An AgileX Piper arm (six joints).
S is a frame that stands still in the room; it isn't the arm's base.
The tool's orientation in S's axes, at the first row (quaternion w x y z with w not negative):
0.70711 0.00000 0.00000 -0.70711
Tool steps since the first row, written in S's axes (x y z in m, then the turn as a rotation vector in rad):
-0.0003 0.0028 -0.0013 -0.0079 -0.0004 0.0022
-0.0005 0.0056 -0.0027 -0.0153 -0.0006 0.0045
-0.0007 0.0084 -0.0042 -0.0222 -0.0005 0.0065
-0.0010 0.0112 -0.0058 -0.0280 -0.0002 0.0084
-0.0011 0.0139 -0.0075 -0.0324 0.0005 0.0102
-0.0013 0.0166 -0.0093 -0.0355 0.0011 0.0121
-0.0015 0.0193 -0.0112 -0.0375 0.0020 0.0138
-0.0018 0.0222 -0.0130 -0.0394 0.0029 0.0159
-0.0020 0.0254 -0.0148 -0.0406 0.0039 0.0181
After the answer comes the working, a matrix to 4 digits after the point.
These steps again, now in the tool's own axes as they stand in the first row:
-0.0028 -0.0003 -0.0013 0.0004 -0.0079 0.0022
-0.0056 -0.0005 -0.0027 0.0006 -0.0153 0.0045
-0.0084 -0.0007 -0.0042 0.0005 -0.0222 0.0065
-0.0112 -0.0010 -0.0058 0.0002 -0.0280 0.0084
-0.0139 -0.0011 -0.0075 -0.0005 -0.0324 0.0102
-0.0166 -0.0013 -0.0093 -0.0011 -0.0355 0.0121
-0.0193 -0.0015 -0.0112 -0.0020 -0.0375 0.0138
-0.0222 -0.0018 -0.0130 -0.0029 -0.0394 0.0159
-0.0254 -0.0020 -0.0148 -0.0039 -0.0406 0.0181

The tool's axes in the first row as the columns of a matrix, in S's axes (rounded; the answer above uses it unrounded):
0.0000 1.0000 0.0000
-1.0000 0.0000 0.0000
0.0000 0.0000 1.0000

